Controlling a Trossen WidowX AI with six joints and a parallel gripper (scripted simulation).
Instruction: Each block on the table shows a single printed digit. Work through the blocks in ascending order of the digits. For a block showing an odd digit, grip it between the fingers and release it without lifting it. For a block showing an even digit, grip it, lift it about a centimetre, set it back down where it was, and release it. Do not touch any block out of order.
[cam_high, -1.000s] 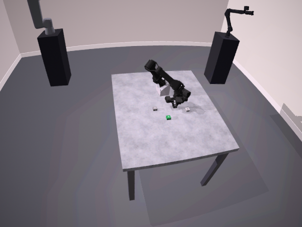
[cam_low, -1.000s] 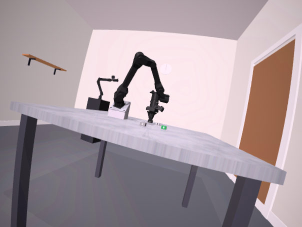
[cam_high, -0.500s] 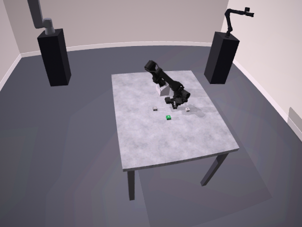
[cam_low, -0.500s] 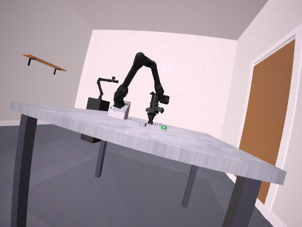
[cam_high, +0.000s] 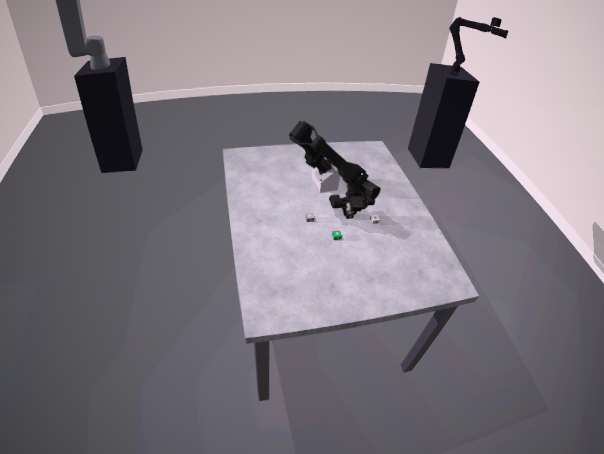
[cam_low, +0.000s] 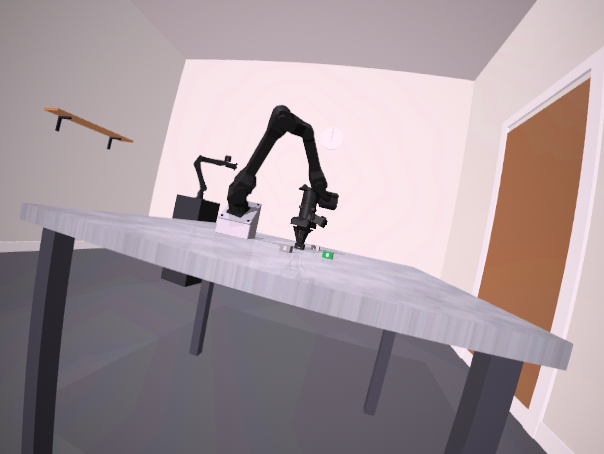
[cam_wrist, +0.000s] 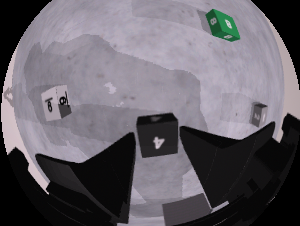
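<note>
The black block lies right at my gripper tip. The rest, counted from my gripper tip: white block (4 cm ahead, 11 cm to the left); then green block (12 cm ahead, 8 cm to the right); then grey block (1 cm ahead, 17 cm to the right).
</note>
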